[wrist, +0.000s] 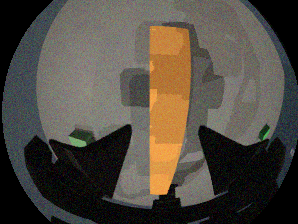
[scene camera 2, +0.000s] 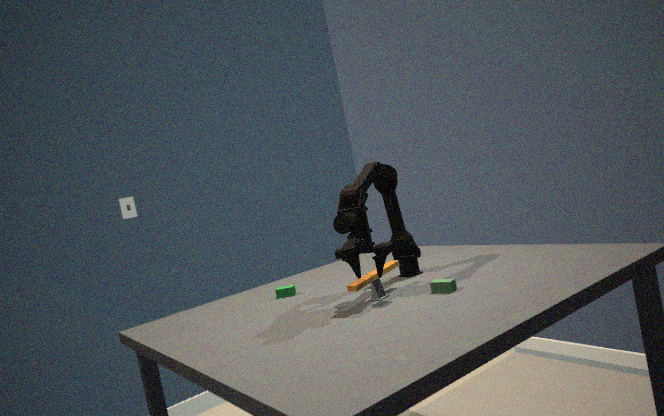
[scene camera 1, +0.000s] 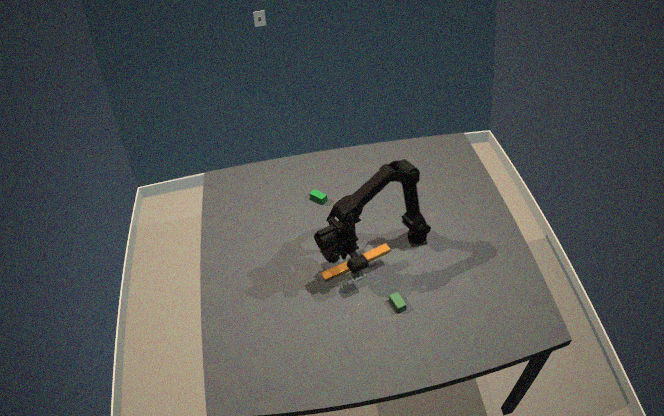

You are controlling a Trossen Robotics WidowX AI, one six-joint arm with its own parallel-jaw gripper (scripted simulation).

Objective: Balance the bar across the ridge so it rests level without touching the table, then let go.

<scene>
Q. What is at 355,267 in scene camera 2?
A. My gripper.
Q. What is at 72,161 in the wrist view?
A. My gripper.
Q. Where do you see a bar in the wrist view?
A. At 170,57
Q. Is my gripper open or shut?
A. Open.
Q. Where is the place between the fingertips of my gripper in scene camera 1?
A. At 349,266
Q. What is my gripper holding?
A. Nothing.
</scene>
